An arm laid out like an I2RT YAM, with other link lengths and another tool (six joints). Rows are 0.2 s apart.
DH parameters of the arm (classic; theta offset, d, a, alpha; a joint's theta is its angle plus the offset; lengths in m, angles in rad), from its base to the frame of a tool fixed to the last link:
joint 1: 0 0.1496 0.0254 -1.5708
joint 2: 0 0 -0.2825 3.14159
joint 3: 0.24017 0 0.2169 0
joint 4: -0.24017 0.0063 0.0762 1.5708
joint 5: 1.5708 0.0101 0 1.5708
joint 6: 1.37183 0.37 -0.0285 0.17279
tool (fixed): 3.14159 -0.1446 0 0
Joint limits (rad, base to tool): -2.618..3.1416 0..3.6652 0..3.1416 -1.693..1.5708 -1.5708..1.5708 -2.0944..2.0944
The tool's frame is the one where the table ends.
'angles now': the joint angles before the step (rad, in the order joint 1, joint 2, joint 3, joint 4, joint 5, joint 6). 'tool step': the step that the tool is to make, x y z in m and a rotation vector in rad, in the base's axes. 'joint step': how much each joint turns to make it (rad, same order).
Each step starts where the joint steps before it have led.
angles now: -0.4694 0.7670 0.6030 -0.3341 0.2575 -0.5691
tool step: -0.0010 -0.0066 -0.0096 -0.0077 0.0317 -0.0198
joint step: -0.0003 0.0291 -0.0152 0.0220 0.0274 -0.0093
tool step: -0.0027 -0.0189 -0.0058 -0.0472 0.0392 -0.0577
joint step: 0.0005 0.0488 -0.0174 0.0602 0.0803 -0.0240
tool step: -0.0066 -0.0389 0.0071 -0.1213 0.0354 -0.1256
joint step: -0.0012 0.0788 -0.0254 0.1512 0.1689 -0.0542
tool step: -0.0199 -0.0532 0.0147 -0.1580 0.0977 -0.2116
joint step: -0.0098 0.1498 0.0130 0.1832 0.2630 -0.0981
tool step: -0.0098 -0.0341 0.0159 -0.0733 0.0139 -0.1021
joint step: -0.0704 0.0906 0.0194 0.1528 0.0564 -0.0783
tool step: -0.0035 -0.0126 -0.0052 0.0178 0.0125 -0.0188
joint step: -0.0522 0.0397 0.0207 0.0033 -0.0341 -0.0062
